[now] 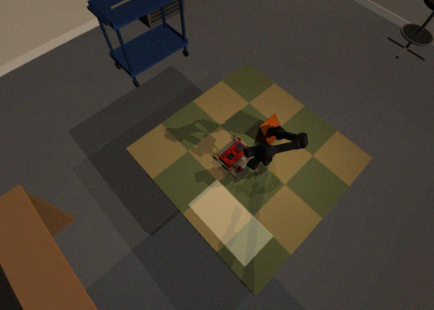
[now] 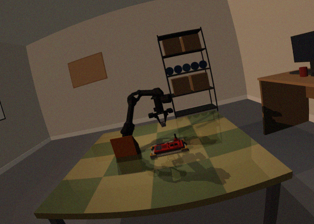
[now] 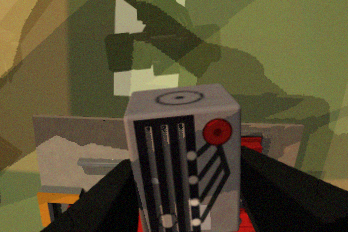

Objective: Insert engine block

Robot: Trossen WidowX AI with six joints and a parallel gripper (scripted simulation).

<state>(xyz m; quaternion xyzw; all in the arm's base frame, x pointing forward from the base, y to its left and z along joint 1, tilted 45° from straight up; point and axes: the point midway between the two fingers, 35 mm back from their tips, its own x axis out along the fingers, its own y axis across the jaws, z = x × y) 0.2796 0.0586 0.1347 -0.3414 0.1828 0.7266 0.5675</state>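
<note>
Now: the pale base plate 40 mm ahead of my gripper tip, 160 mm to the right of it and 130 mm below it. The rest, counted from my gripper tip: grey engine block (10 mm below).
</note>
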